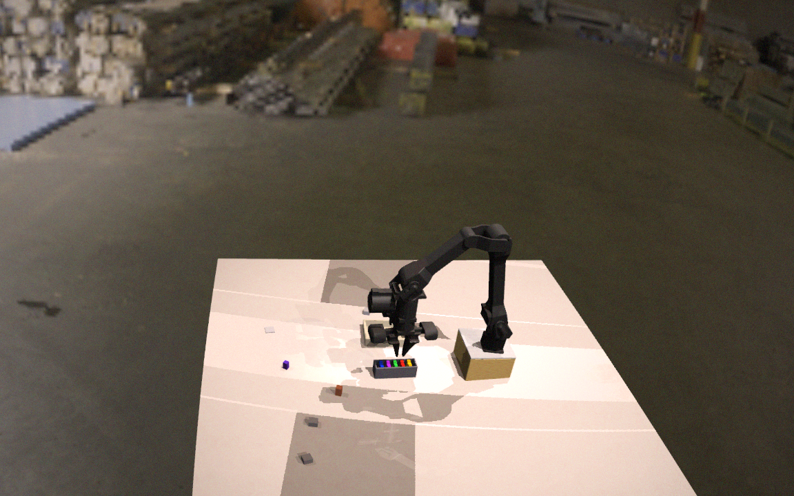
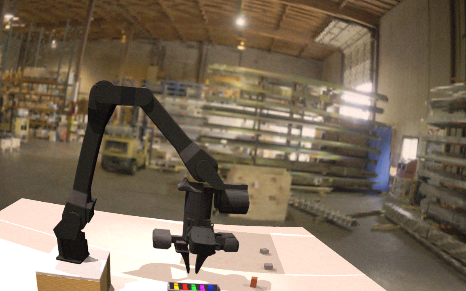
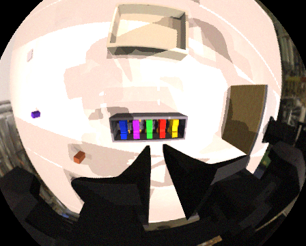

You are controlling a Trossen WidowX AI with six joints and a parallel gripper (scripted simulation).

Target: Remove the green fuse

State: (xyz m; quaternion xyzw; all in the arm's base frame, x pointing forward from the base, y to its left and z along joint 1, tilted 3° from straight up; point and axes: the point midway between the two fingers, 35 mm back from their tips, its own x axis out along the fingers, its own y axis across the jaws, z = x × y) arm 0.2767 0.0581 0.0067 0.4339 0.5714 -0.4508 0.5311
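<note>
My gripper tip is now 10 mm short of the green fuse, 10 mm to the left of it and 50 mm above it. Also, from my gripper tip: beige tray 40 mm ahead, 180 mm to the right, 70 mm below.
</note>
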